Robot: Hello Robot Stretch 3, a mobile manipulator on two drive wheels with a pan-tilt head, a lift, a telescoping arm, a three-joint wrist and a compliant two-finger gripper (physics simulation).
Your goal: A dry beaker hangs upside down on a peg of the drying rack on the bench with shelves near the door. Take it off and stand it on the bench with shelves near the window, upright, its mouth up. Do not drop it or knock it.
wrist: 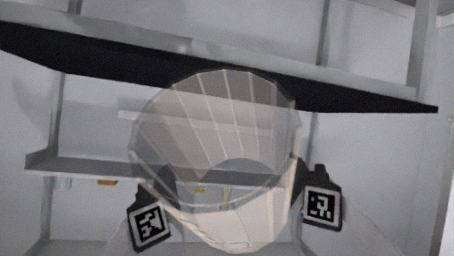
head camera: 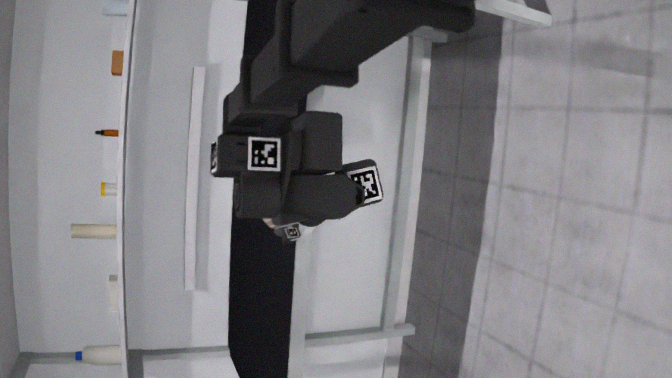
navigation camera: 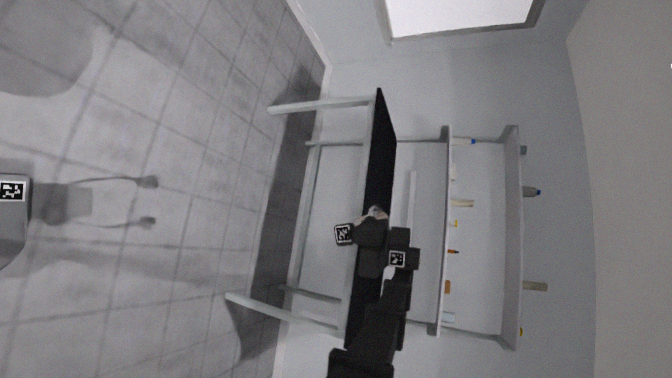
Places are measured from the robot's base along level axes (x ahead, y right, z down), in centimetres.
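Where they show: gripper, fingertip midpoint: [wrist: 231, 178].
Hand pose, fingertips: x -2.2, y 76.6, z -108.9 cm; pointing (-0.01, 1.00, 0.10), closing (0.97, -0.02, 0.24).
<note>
Things, the pixels of their top centre, and the offset from my fingertips. "spot": a spot on its surface instead. Level surfaces: height alone.
- clear beaker at its top centre: [head camera: 259, 197] [navigation camera: 389, 226] dz -4.1, dx -0.6, dy -4.4 cm
- shelf board at its surface level: dz -26.7 cm
- blue-capped bottle at a spot on its surface: [head camera: 102, 355] [navigation camera: 461, 141] spot: dz -35.6, dx +54.6, dy +115.4 cm
- second shelf at its surface level: dz -72.0 cm
A clear beaker [head camera: 269, 222] [navigation camera: 381, 214] [wrist: 240, 225] is held between the fingers of my gripper [head camera: 330, 207] [navigation camera: 360, 221] [wrist: 231, 178], which is shut on its sides. In the wrist view the beaker's wide mouth faces the camera and tilts toward the bench top; its base points away toward the shelves, so it is not upright. The bench with shelves has a black top [head camera: 260, 300] [navigation camera: 382, 150] [wrist: 370, 97], which appears at the top of the upside-down wrist view. The beaker appears held off this top. Its far side is hidden by the gripper in the head view. The drying rack does not show.
A shelf board [head camera: 121, 260] [navigation camera: 447, 190] [wrist: 90, 167] above the bench carries several bottles and boxes, including a blue-capped bottle [head camera: 102, 355] [navigation camera: 461, 141]. A second shelf [navigation camera: 511, 225] is higher. A pale strip [head camera: 194, 200] [navigation camera: 411, 200] runs along the wall. A window [navigation camera: 460, 15] is beside the bench.
</note>
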